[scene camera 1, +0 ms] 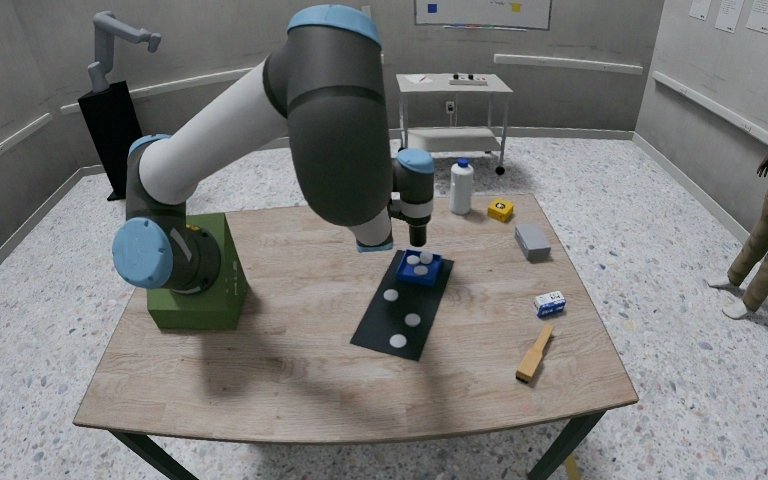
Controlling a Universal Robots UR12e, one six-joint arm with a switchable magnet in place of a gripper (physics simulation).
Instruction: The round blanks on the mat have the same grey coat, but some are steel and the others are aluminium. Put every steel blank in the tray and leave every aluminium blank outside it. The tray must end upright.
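Note:
The blue tray (pixel 415 279) stands upright on the far end of the black mat (pixel 378 326). Three round grey blanks show in it: one blank (pixel 412 260) at the back left, one blank (pixel 420 270) nearer the front, and one blank (pixel 425 257) at the back right, overlapping the back wall in view; whether it lies flat is unclear. Three more lie apart on the mat: a blank (pixel 390 294) near the tray, a blank (pixel 412 320) in the middle, and a blank (pixel 398 340) at the near end. My magnet (pixel 417 243) hangs bare above the tray's back edge.
A white bottle (pixel 461 189) with a blue cap and a yellow box (pixel 500 210) stand at the back. A grey box (pixel 532 242), a blue-and-white box (pixel 549 303) and a wooden-handled brush (pixel 534 355) are on the right. The green base block (pixel 195 316) is on the left.

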